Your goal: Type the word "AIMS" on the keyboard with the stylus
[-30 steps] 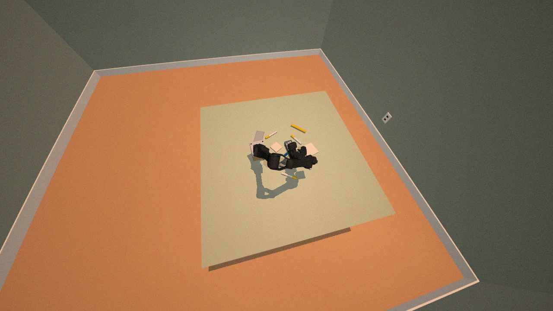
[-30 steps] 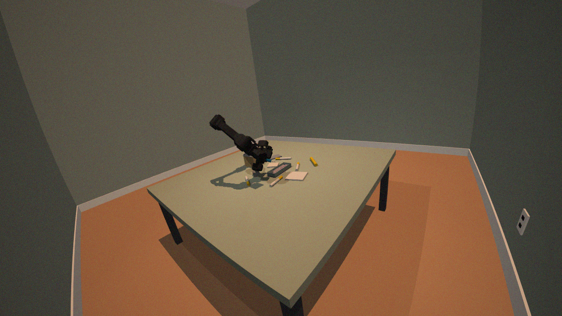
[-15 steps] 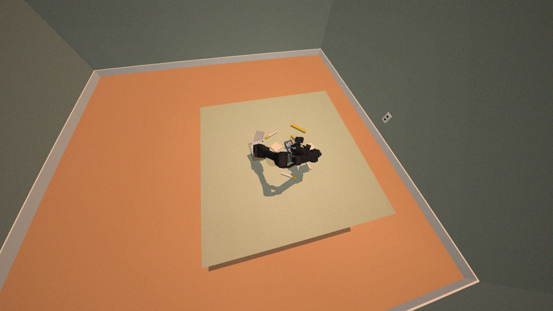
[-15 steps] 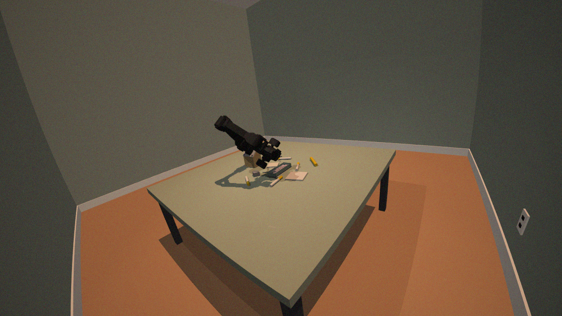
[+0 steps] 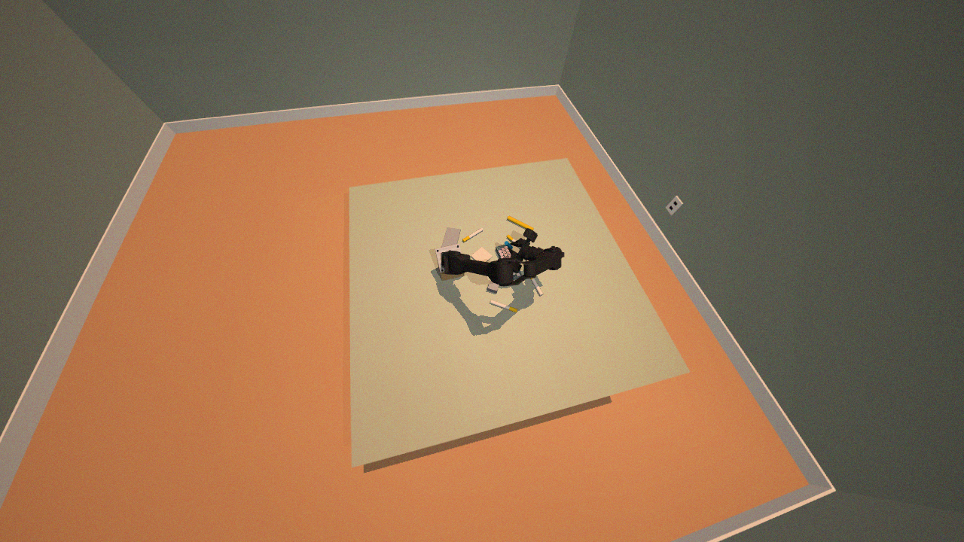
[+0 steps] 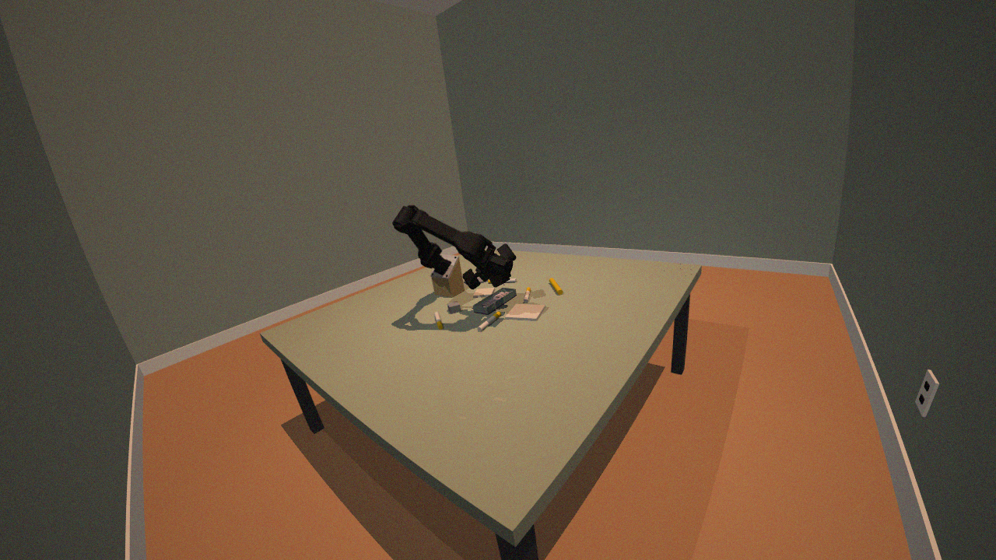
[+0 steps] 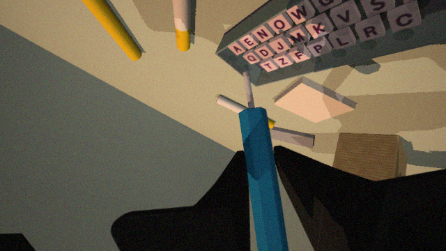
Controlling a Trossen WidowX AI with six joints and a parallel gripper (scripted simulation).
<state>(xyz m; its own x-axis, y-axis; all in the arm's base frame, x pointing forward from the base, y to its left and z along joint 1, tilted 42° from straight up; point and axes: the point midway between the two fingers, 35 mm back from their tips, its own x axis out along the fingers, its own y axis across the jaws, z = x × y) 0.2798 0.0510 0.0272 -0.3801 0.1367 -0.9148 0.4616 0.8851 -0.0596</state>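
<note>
Right now my gripper tip is 20 mm short of the grey stylus tip, 10 mm to the right of it and 40 mm above it. From my gripper tip the other things lie so: blue stylus 10 mm ahead, 10 mm below; then small grey block 90 mm behind, 140 mm to the right, 100 mm below; then yellow stick 110 mm ahead, 200 mm to the left, 100 mm below.
</note>
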